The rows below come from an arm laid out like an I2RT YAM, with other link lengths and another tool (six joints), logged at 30 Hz.
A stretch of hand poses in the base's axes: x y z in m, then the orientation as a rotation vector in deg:
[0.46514 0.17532 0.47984 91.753 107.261 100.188]
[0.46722 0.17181 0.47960 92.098 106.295 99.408]
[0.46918 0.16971 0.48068 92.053 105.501 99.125]
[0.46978 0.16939 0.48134 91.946 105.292 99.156]
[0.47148 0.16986 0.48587 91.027 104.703 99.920]
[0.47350 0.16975 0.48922 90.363 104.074 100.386]
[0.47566 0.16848 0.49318 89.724 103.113 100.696]
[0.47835 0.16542 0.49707 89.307 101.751 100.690]
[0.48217 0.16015 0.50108 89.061 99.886 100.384]
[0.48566 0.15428 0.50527 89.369 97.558 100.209]
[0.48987 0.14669 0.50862 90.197 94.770 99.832]
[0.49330 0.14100 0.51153 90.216 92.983 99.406]
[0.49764 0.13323 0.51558 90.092 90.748 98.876]
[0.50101 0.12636 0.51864 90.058 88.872 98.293]
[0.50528 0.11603 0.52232 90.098 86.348 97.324]
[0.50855 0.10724 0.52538 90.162 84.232 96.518]
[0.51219 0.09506 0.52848 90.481 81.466 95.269]
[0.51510 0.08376 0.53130 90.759 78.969 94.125]
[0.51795 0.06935 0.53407 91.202 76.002 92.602]
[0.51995 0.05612 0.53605 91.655 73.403 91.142]
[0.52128 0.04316 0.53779 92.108 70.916 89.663]
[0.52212 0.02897 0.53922 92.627 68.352 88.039]
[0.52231 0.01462 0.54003 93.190 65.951 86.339]
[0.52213 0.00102 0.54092 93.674 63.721 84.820]
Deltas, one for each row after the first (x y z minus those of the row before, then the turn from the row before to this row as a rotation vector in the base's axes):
[0.00208 -0.00351 -0.00024 -0.376 -0.147 -0.993]
[0.00196 -0.00210 0.00108 -0.159 -0.351 -0.649]
[0.00060 -0.00032 0.00066 0.002 -0.161 -0.122]
[0.00170 0.00047 0.00453 0.286 -0.895 -0.020]
[0.00202 -0.00011 0.00335 0.167 -0.727 -0.184]
[0.00216 -0.00127 0.00396 0.100 -0.842 -0.474]
[0.00269 -0.00306 0.00389 -0.004 -0.845 -0.899]
[0.00382 -0.00527 0.00401 -0.095 -0.921 -1.387]
[0.00349 -0.00587 0.00419 0.254 -0.715 -1.714]
[0.00421 -0.00759 0.00335 0.380 -0.507 -2.168]
[0.00343 -0.00569 0.00291 -0.053 -0.662 -1.421]
[0.00434 -0.00777 0.00405 -0.101 -0.924 -1.766]
[0.00337 -0.00687 0.00306 -0.137 -0.708 -1.552]
[0.00427 -0.01033 0.00368 -0.255 -0.865 -2.184]
[0.00327 -0.00879 0.00306 -0.176 -0.693 -1.835]
[0.00364 -0.01218 0.00310 -0.233 -0.701 -2.514]
[0.00291 -0.01130 0.00282 -0.196 -0.618 -2.282]
[0.00285 -0.01441 0.00277 -0.253 -0.607 -2.804]
[0.00200 -0.01323 0.00198 -0.239 -0.441 -2.527]
[0.00133 -0.01296 0.00174 -0.240 -0.370 -2.464]
[0.00084 -0.01419 0.00143 -0.251 -0.301 -2.597]
[0.00019 -0.01435 0.00081 -0.275 -0.164 -2.529]
[-0.00018 -0.01360 0.00089 -0.211 -0.173 -2.319]

